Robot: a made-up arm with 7 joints. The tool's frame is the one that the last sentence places. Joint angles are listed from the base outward.
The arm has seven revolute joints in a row. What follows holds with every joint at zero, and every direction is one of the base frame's. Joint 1 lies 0.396 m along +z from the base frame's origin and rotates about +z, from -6.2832 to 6.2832 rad. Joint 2 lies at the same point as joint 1 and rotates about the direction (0, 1, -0.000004), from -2.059 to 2.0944 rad. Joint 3 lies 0.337 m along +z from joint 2 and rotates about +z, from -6.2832 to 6.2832 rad. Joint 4 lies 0.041 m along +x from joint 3 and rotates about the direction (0, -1, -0.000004), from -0.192 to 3.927 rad. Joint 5 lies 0.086 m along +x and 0.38 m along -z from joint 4 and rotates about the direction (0, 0.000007, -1), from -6.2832 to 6.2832 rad. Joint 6 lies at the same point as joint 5 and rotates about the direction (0, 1, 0.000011), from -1.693 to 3.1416 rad. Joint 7 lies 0.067 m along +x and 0.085 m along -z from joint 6 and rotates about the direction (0, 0.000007, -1), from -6.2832 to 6.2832 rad. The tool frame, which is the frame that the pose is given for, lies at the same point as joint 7; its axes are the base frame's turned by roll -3.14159, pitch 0 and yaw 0 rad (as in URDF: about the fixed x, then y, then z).
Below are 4 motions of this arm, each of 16 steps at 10 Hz.
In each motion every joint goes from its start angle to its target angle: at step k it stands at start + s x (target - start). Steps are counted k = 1, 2, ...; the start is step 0. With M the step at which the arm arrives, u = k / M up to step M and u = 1 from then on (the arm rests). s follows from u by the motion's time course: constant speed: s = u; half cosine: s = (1 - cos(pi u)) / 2; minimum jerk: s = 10 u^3 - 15 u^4 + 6 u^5.
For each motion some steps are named. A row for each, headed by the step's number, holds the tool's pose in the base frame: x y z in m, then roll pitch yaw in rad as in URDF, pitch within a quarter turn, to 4 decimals.
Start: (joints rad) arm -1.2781 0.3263 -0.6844 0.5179 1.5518 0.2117 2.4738
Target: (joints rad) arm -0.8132 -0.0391 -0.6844 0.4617 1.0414 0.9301 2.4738
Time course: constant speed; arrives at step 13
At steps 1, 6, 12, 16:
1: -0.1698 -0.2961 0.2876 2.8993 0.1181 0.4395
6: -0.0799 -0.3325 0.3050 2.6724 -0.0515 0.8730
12: 0.0323 -0.3263 0.3358 2.4078 -0.1801 1.4538
16: 0.0493 -0.3202 0.3416 2.3662 -0.1938 1.5549

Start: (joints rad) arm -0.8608 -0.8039 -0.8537 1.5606 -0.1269 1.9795 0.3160
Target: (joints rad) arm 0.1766 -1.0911 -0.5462 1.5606 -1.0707 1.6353 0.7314
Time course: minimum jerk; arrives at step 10
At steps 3, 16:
3: -0.2567 -0.2378 0.8286 -2.7396 -0.0701 -1.9099
16: -0.1034 -0.3411 0.8994 -2.6842 -0.7165 -1.7811

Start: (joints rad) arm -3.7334 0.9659 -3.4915 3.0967 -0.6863 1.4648 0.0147
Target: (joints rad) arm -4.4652 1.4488 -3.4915 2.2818 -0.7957 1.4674 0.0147
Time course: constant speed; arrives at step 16
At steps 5, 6, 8, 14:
5: -0.5141 0.4063 0.8482 -1.0725 -0.6717 2.3427
6: -0.5007 0.4238 0.8448 -1.0893 -0.6898 2.3188
8: -0.4711 0.4566 0.8372 -1.1231 -0.7255 2.2723
14: -0.3632 0.5342 0.8089 -1.2253 -0.8299 2.1408

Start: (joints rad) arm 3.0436 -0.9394 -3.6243 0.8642 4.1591 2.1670 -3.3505
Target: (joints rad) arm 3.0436 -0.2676 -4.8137 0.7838 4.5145 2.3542 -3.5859
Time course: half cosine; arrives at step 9
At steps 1, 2, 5, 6, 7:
1: 0.3200 -0.3249 0.2543 0.3690 -0.5336 1.2693
2: 0.2983 -0.3539 0.3001 0.2797 -0.4484 1.2011
5: 0.0964 -0.4191 0.5108 -0.2367 -0.2493 0.6690
6: 0.0057 -0.4053 0.5540 -0.3997 -0.2956 0.4473
7: -0.0692 -0.3816 0.5743 -0.5087 -0.3721 0.2610

